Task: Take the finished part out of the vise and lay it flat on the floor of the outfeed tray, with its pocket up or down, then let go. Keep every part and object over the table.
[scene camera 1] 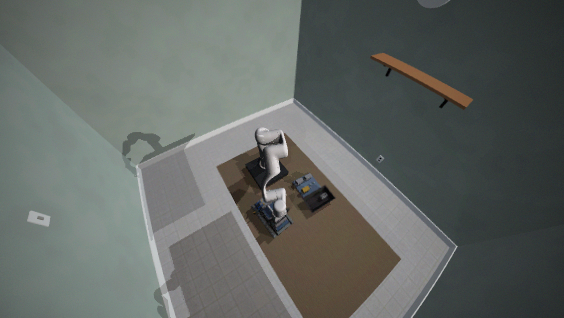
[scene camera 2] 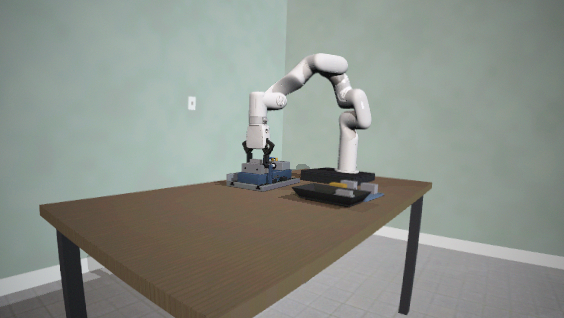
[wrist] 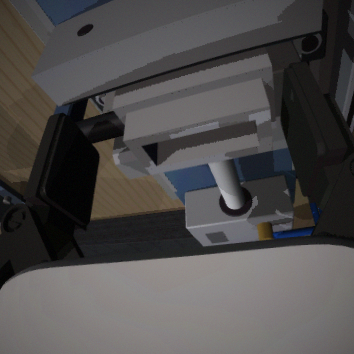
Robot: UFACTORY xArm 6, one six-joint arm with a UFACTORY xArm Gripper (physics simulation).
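Frame: origin at the arm's base, x right, y ahead, z up, level; millimetres.
Where they show: gripper, fingertip midpoint: (scene camera 1: 279, 218) (scene camera 2: 257, 163) (wrist: 176, 113); arm's base, origin of the base link: (scene camera 2: 346, 171).
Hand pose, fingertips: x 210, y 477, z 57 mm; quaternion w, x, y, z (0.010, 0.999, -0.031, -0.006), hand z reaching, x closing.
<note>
Each offset is from my fingertips to the top centre of the thing. "spot": to the spot under its first point.
The vise @(dx +13, dy -74, dz +1 mm) (scene camera 1: 283, 226) (scene camera 2: 248, 177) (wrist: 175, 50) stands on the table, with a blue body and grey jaws. The grey part @(dx +9, dy -2, dz +17 mm) (wrist: 197, 112) sits in it with its rectangular pocket facing up. My gripper (scene camera 2: 258, 161) (wrist: 176, 113) is open and points down over the vise. Its fingers stand wide apart at either end of the part, with nothing held. The arm hides the fingers in scene camera 1. The black outfeed tray @(spot: dx -297, dy +68, dz -86 mm) (scene camera 1: 313, 205) (scene camera 2: 320, 195) lies to one side, with a grey block @(dx -414, dy +62, dz -51 mm) (scene camera 1: 323, 195) (scene camera 2: 344, 192) in it.
A blue plate @(dx -382, dy -110, dz -90 mm) (scene camera 1: 312, 186) (scene camera 2: 375, 196) beside the tray carries grey blocks @(dx -432, dy -154, dz -54 mm) (scene camera 2: 369, 188) and a yellow piece @(dx -333, dy -75, dz -54 mm) (scene camera 1: 305, 189) (scene camera 2: 338, 185). By the right finger, a blue handle @(spot: dx +53, dy -148, dz +11 mm) (wrist: 295, 233) with a yellow end lies near the vise's grey screw block @(dx +10, dy -169, dz -2 mm) (wrist: 202, 212).
</note>
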